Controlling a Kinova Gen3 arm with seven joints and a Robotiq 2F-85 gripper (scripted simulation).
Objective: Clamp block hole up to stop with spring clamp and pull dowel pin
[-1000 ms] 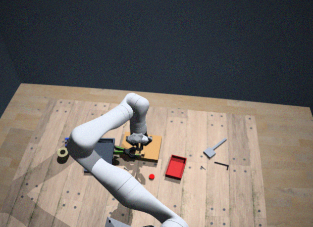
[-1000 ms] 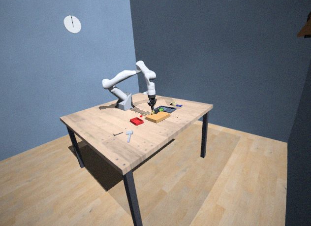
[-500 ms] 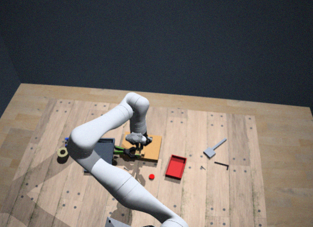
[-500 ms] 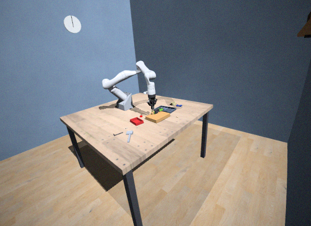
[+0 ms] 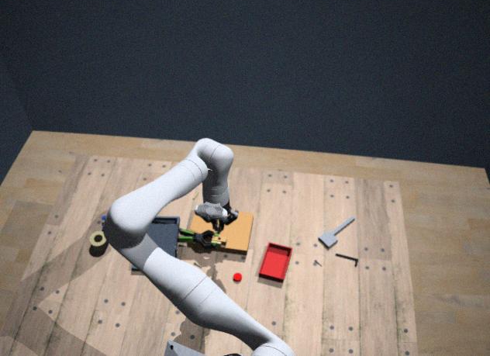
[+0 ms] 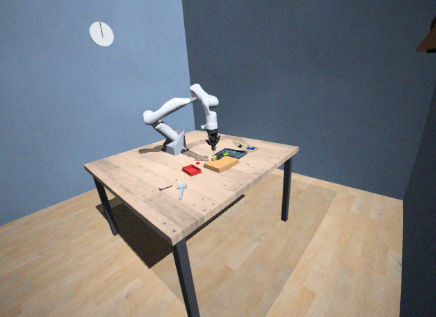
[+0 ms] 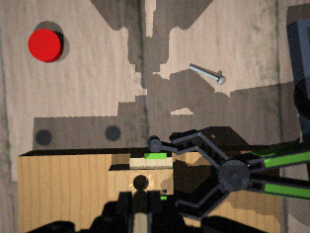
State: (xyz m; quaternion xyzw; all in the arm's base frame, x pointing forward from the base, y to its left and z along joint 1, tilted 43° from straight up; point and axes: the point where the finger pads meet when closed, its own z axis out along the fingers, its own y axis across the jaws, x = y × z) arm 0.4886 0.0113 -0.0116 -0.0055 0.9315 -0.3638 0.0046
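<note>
The dowel pin lies 2 cm below my hand. Round my hand: bench board 10 cm below, 5 cm ahead, 1 cm to the left; wooden block 8 cm below; red disc 12 cm below, 10 cm behind, 8 cm to the right.
</note>
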